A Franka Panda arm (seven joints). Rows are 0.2 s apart.
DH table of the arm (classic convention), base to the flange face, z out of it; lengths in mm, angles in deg. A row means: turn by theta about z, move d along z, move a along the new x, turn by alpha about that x. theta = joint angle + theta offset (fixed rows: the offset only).
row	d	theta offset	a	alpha
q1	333	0	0	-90
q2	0	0	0	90
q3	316	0	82.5	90
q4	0	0	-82.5	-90
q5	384	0	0	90
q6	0	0	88	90
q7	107	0	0	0
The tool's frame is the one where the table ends.
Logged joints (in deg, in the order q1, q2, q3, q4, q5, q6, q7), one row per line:
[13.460, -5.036, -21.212, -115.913, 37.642, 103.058, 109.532]
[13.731, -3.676, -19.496, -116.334, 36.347, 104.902, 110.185]
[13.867, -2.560, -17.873, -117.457, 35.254, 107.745, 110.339]
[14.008, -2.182, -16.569, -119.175, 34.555, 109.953, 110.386]
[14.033, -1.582, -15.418, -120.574, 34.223, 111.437, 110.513]
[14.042, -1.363, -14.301, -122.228, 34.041, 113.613, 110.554]
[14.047, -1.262, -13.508, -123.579, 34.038, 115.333, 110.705]
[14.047, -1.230, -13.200, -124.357, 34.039, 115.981, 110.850]
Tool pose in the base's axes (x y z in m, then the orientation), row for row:
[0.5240, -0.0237, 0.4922, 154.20, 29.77, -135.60]
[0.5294, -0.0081, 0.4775, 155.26, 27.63, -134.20]
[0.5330, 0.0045, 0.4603, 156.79, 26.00, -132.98]
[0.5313, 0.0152, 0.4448, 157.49, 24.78, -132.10]
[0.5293, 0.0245, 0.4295, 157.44, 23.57, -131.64]
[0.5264, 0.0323, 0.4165, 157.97, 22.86, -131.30]
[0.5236, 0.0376, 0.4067, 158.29, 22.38, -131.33]
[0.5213, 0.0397, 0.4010, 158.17, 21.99, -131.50]
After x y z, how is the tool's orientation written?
As angles about the fixed x, y, z axes (roll, pitch, yaw), in degrees.
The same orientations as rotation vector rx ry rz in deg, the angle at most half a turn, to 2 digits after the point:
[-67.32, 139.98, 48.45]
[-69.14, 141.83, 46.91]
[-70.54, 143.20, 44.71]
[-71.72, 144.14, 43.60]
[-72.59, 145.20, 43.37]
[-73.03, 145.81, 42.48]
[-72.99, 146.34, 41.87]
[-72.87, 146.82, 41.87]

